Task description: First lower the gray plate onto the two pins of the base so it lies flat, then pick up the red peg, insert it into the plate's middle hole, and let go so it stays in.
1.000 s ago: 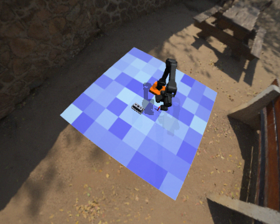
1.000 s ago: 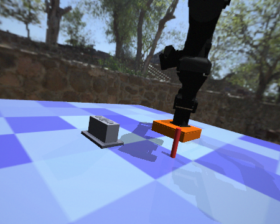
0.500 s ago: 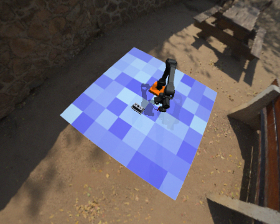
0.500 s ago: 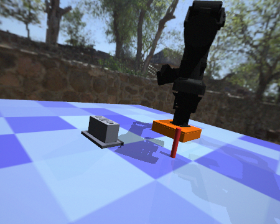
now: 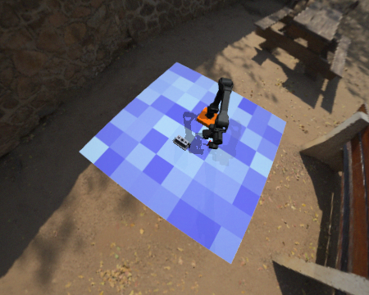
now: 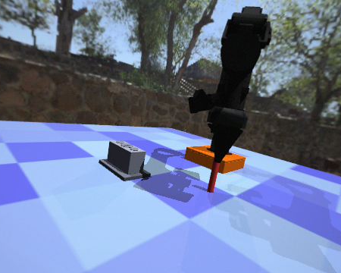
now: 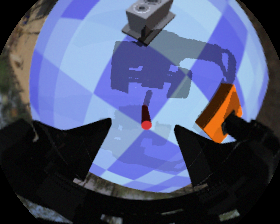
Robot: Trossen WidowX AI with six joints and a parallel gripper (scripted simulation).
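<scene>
Now: the red peg 4 cm below my gripper tip. From my gripper tip the other things lie so: gray plate: 13 cm ahead, 16 cm to the right, 3 cm below; then dark base: 13 cm ahead, 16 cm to the right, 7 cm below.
</scene>
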